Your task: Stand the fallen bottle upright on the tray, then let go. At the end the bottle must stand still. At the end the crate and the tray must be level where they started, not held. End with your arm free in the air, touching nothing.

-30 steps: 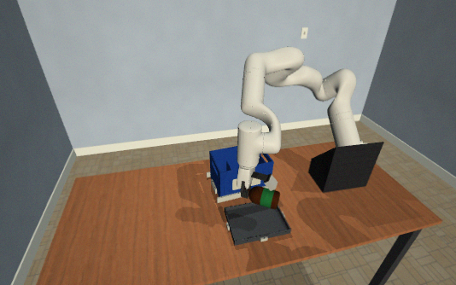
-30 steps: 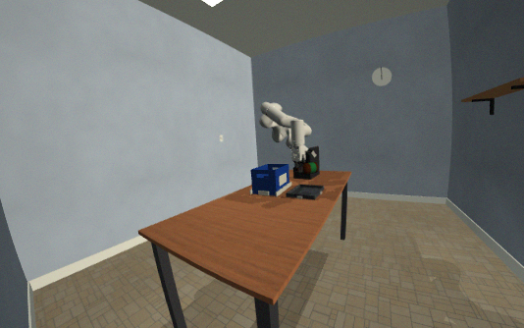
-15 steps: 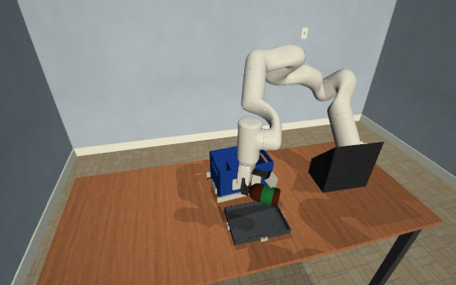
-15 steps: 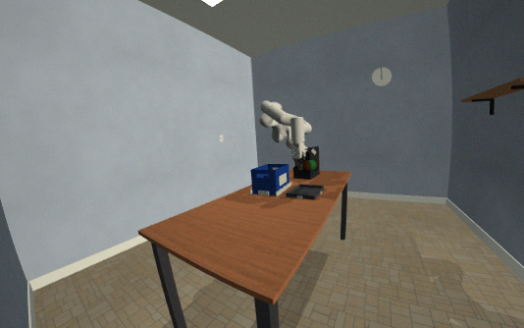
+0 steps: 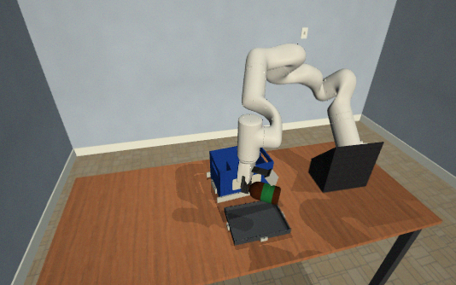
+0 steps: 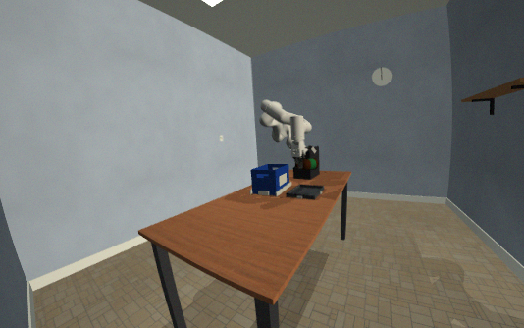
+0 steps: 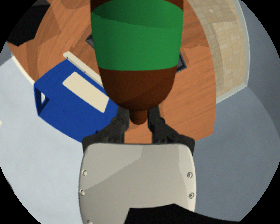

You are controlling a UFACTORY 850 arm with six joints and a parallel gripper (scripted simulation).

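The bottle lies 5 cm behind my hand and 3 cm to the left of it. The rest, counted from my hand: blue crate (24 cm to the right, 12 cm below, 3 cm behind); tray (19 cm below, 5 cm behind, 3 cm to the left).
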